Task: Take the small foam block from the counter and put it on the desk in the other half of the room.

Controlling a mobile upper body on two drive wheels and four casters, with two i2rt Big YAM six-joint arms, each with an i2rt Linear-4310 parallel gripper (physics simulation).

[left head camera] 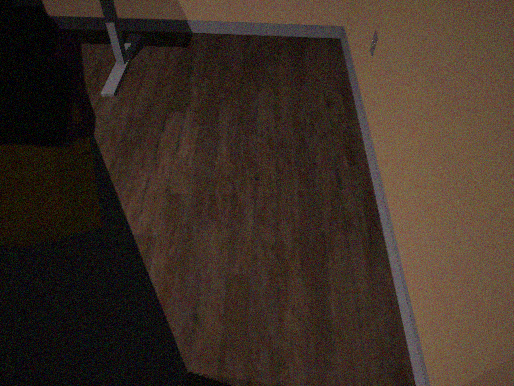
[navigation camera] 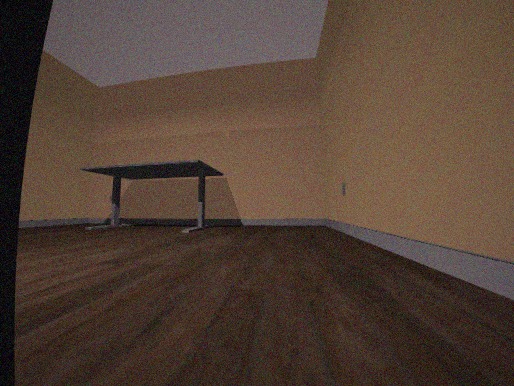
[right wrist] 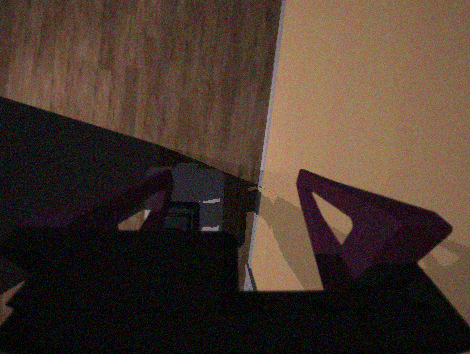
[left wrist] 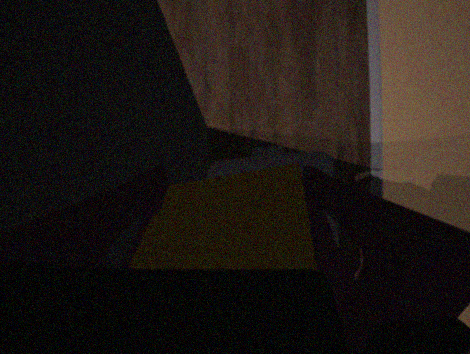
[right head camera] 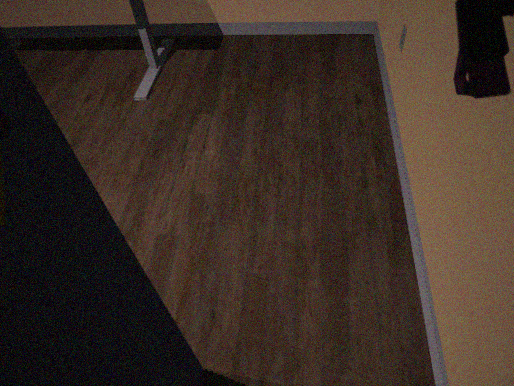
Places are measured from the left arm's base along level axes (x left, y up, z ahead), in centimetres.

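Where they show: left gripper, fingertip midpoint: point(left head camera: 52, 125) point(left wrist: 234, 177); right gripper, fingertip midpoint: point(right wrist: 235, 176).
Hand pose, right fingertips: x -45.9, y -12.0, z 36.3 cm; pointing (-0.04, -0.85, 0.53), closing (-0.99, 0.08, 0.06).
After its pixels a point has its place.
The foam block point(left head camera: 47, 192) {z 25.1, x -4.5, y -11.3 cm} point(left wrist: 225, 225) {z 31.7, x -1.4, y -9.8 cm} is a dim yellow block. It shows at the left edge of the left head view and fills the lower middle of the left wrist view. My left gripper point(left wrist: 234, 177) {z 33.1, x -2.0, y -12.9 cm} is shut on it, with dark fingers along both its sides. My right gripper point(right wrist: 235, 176) {z 36.3, x -45.9, y -12.0 cm} is open and empty, its purple fingers wide apart. The desk point(navigation camera: 155, 171) {z 238.9, x 116.8, y -71.6 cm} stands across the room, left of centre in the navigation view, and its top is seen from below. A desk leg shows at the upper left of both head views. The counter cannot be made out.
A large dark surface point(left head camera: 75, 310) {z 29.6, x 4.1, y -39.4 cm} point(right head camera: 85, 280) {z 36.6, x 3.6, y -46.8 cm} covers the lower left of the head views. A yellow-orange wall point(left head camera: 450, 175) {z 88.0, x -82.8, y -81.9 cm} point(navigation camera: 425, 125) {z 101.6, x -83.7, y -87.1 cm} with a pale baseboard point(navigation camera: 425, 252) {z 105.7, x -82.6, y -136.1 cm} runs along the right. Part of my grey base point(right wrist: 210, 182) {z 24.5, x -38.9, y -115.1 cm} shows below the right gripper.
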